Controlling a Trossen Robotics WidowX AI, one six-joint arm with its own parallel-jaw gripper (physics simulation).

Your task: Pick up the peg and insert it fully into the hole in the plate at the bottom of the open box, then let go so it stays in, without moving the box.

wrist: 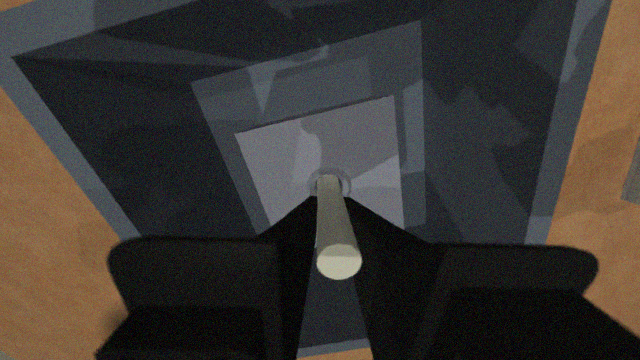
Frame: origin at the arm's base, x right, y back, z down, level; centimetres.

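Seen in the pictures: gripper, fingertip midpoint: (pixel 329 204).
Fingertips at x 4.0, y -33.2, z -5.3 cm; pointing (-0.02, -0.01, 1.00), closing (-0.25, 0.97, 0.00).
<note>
Pixels of each thing's top centre, then the offset from my fingertips to it. "spot": a spot on its surface instead. Level surfaces: height alone.
- light grey plate at its top centre: (pixel 329 189) dx +0.2, dy +0.1, dz +1.4 cm
- hole's ring at a spot on its surface: (pixel 347 183) spot: dx +0.3, dy +1.3, dz +1.5 cm
- dark blue-grey open box at a spot on its surface: (pixel 539 225) spot: dx -1.9, dy +9.2, dz -2.3 cm
- orange-brown table top at its surface level: dz +7.5 cm
The pale, cream-coloured round peg (pixel 336 220) is held between the two black fingers of my gripper (pixel 329 204), which is shut on it. The peg's near end faces the camera and its far end points down at the light grey plate (pixel 280 160) on the bottom of the open box. The hole's ring (pixel 347 183) shows around the peg's far end; the peg covers most of the hole. Whether the tip is above the hole or inside it I cannot tell. The dark blue-grey open box (pixel 539 225) surrounds the plate.
The box's walls rise on all sides of the plate, with rims at left, right, top and bottom of the view. The orange-brown table top (pixel 45 210) lies outside the box. Part of a grey object (pixel 633 182) shows at the right edge.
</note>
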